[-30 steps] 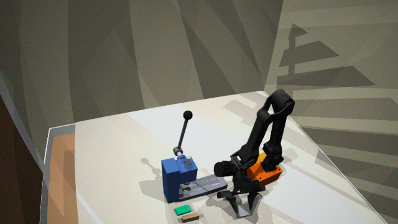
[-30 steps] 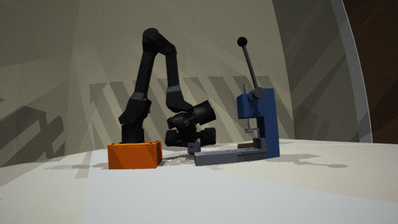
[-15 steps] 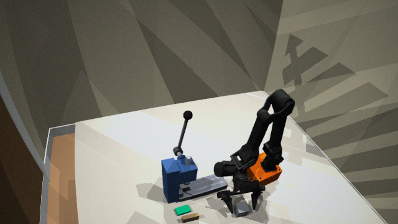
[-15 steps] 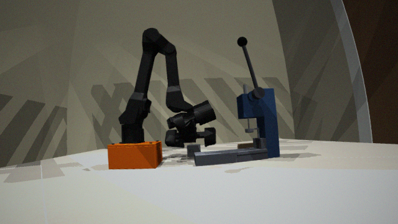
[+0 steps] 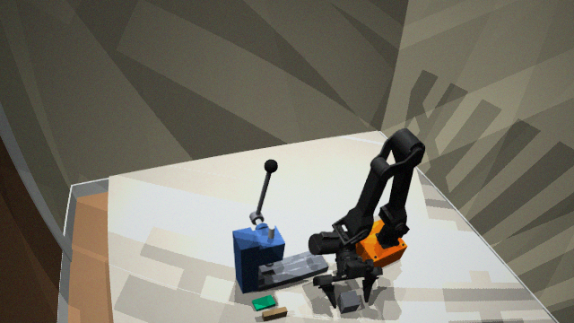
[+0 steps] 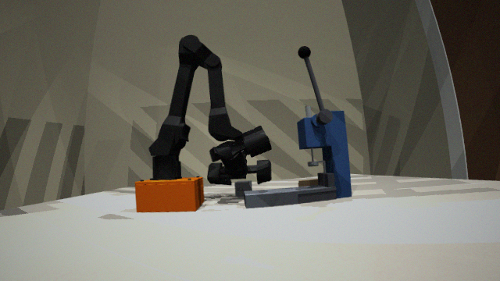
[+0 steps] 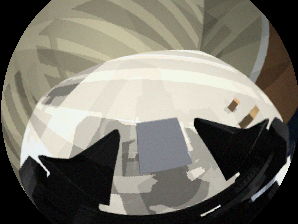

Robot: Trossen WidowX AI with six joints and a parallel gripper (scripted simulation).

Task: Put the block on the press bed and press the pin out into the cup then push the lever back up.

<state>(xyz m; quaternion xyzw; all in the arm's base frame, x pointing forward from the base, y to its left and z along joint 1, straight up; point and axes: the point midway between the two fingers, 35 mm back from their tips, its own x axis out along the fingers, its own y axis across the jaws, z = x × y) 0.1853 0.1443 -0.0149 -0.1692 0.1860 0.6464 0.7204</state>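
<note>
Now: gripper tip 10 mm to the left of the round pin, 10 mm past it and 10 mm above it. Also, from my gripper tip: punch 190 mm ahead, 170 mm to the right, 110 mm above; then green tile 220 mm ahead, 80 mm to the right, 30 mm below; then tan piece 200 mm ahead, 40 mm to the right, 20 mm below.
</note>
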